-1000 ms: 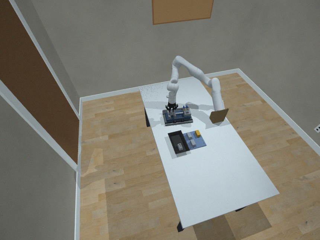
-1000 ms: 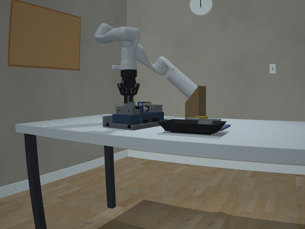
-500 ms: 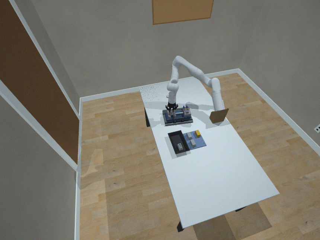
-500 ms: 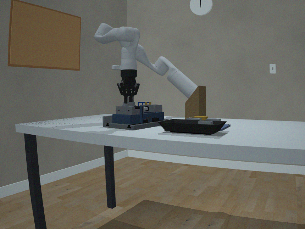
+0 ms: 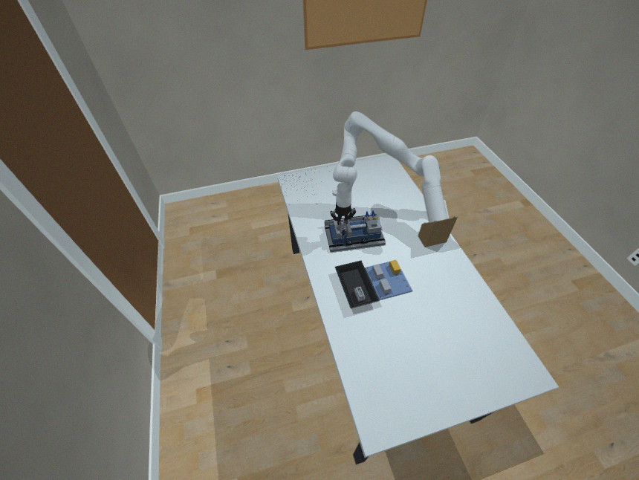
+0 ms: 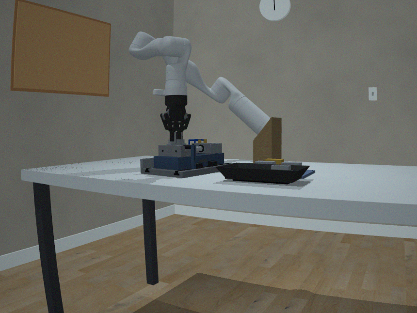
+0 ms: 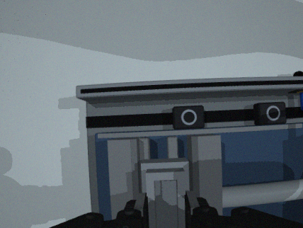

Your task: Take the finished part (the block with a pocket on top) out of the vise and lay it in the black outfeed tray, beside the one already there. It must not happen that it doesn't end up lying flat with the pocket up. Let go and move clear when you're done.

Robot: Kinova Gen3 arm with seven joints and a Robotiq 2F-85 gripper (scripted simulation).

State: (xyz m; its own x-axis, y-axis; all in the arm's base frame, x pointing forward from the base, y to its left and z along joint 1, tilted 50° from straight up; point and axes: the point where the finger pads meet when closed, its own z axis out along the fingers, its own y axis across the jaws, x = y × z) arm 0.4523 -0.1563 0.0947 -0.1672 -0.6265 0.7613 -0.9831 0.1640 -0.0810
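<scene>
Now: hand 70 mm past the vise, 20 mm to the right of it and 80 mm above it. Also, from my hand: yellow block (170 mm behind, 290 mm to the left, 100 mm below); blue plate (120 mm behind, 330 mm to the left, 120 mm below).
</scene>
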